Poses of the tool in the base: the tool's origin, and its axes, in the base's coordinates. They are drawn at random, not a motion.
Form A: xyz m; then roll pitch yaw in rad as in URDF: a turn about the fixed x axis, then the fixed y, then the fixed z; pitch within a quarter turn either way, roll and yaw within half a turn.
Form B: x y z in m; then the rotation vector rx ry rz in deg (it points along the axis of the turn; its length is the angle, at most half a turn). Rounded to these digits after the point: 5 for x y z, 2 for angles.
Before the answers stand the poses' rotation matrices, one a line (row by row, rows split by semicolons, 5 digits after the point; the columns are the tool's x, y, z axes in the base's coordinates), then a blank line. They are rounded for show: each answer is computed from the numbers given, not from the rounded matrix.
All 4 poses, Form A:
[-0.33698 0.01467 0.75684 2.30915 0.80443 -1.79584]
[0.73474 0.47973 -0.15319 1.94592 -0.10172 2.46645]
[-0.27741 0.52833 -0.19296 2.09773 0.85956 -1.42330]
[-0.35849 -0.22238 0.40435 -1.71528 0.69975 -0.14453]
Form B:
-0.15476 -0.77500 -0.61272; -0.67603 -0.36919 0.63771; -0.72044 0.51291 -0.46679
-0.77658 0.30275 0.55250; 0.62178 0.22696 0.74959; 0.10154 0.92565 -0.36449
0.09593 -0.40119 -0.91096; -0.64568 -0.72159 0.24980; -0.75756 0.56422 -0.32827
0.75703 -0.65141 0.05077; -0.11018 -0.05069 0.99262; -0.64403 -0.75703 -0.11015

[-0.33698 0.01467 0.75684 -113.25 97.74 89.80]
[0.73474 0.47973 -0.15319 49.54 126.90 89.77]
[-0.27741 0.52833 -0.19296 123.53 -60.26 -96.05]
[-0.35849 -0.22238 0.40435 -90.79 36.05 28.09]

